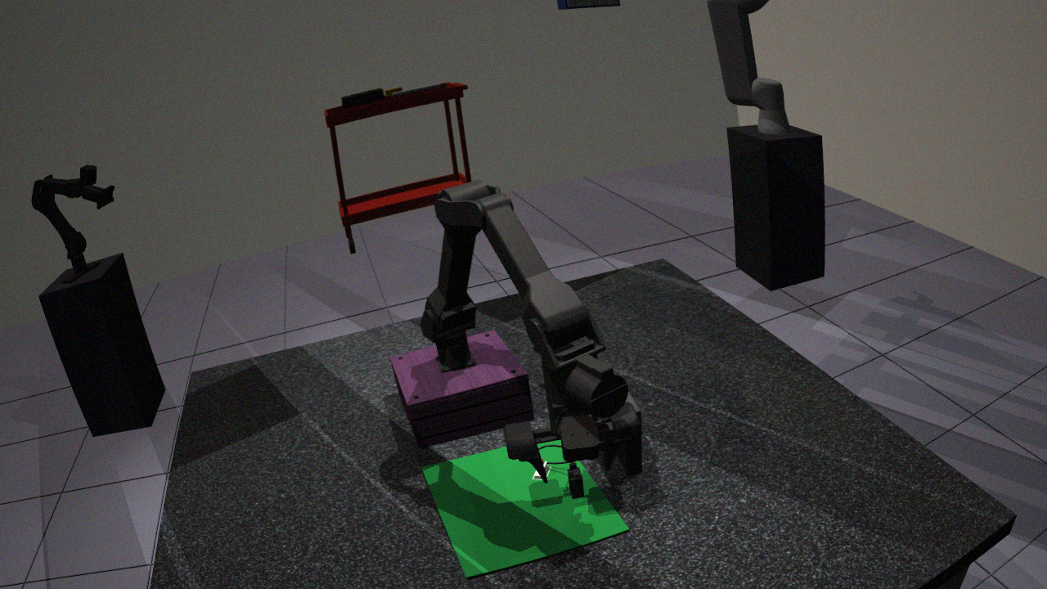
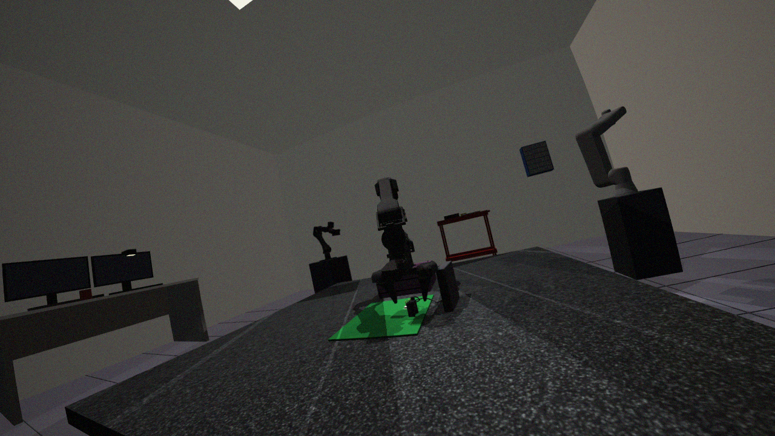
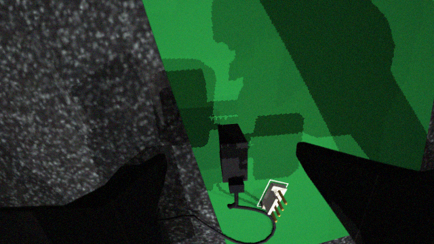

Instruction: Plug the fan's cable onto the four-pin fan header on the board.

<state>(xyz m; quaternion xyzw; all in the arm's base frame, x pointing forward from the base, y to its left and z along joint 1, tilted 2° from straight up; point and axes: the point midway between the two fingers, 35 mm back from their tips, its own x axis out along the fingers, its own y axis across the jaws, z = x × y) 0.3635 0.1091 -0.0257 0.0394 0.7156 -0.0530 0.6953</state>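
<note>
Now: the dark fan plug 20 mm below my gripper tip and 10 mm behind it. The rest, counted from my gripper tip: white four-pin header: 80 mm behind, 40 mm to the right, 40 mm below; then black fan: 90 mm to the left, 80 mm behind, 20 mm above; then green board: 90 mm to the right, 60 mm below, 30 mm behind.
</note>
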